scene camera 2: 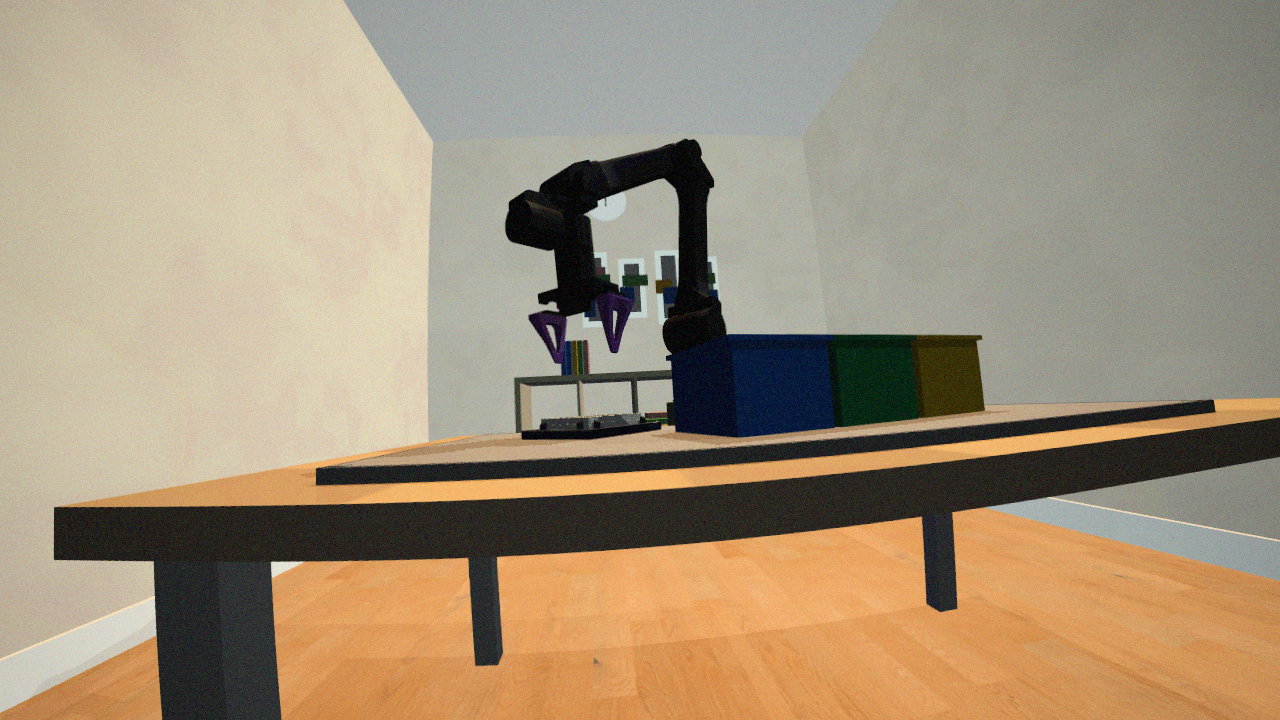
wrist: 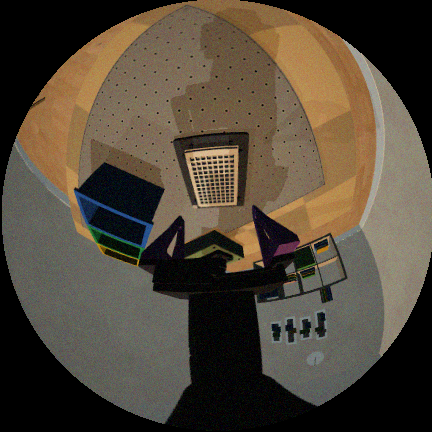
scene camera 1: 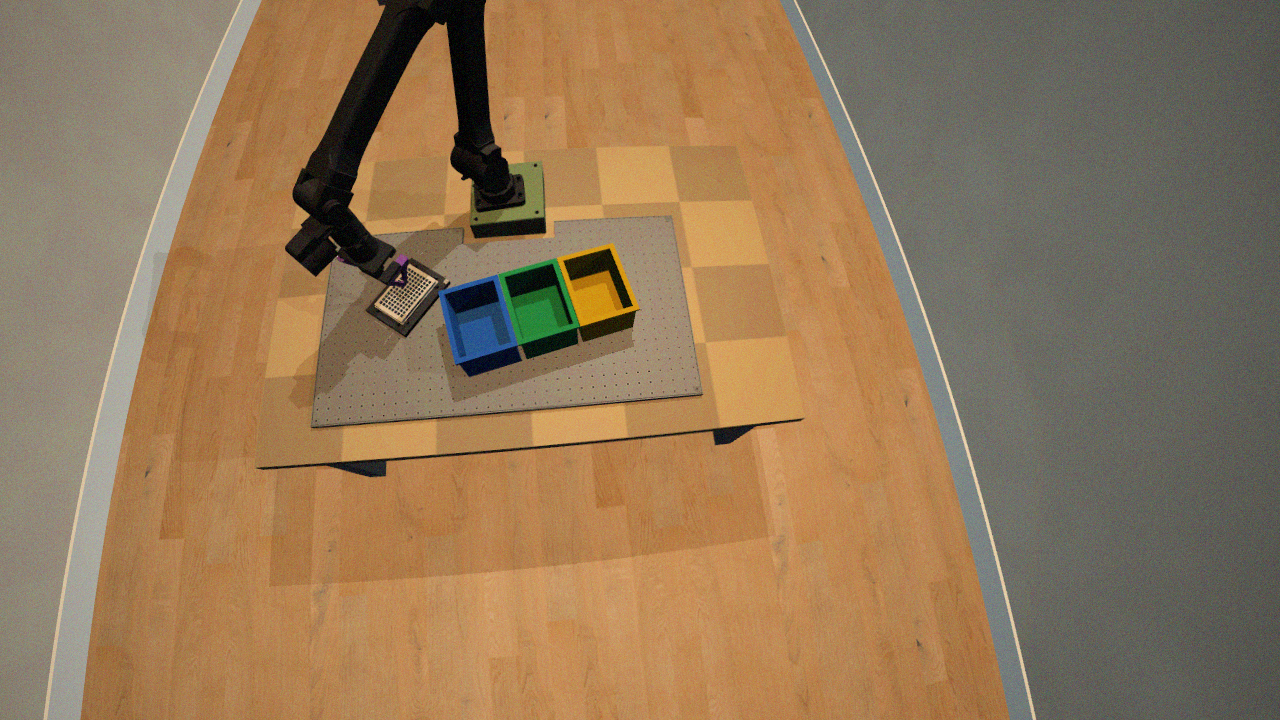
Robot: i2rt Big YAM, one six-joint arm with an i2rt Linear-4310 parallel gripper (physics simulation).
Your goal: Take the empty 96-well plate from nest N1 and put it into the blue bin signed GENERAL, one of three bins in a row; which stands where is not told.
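Observation:
The pale 96-well plate sits in a dark nest on the left part of the perforated board; no N1 label is readable. My gripper is open, its purple fingers wide apart with nothing between them. It hangs well above the plate and nest in the scene camera 2 view. In the scene camera 1 view the arm partly covers it. The blue bin stands just right of the nest in the scene camera 1 view. No GENERAL sign is readable.
A green bin and a yellow bin continue the row beside the blue one. All three stand on the perforated board. The arm's green base block stands behind the board.

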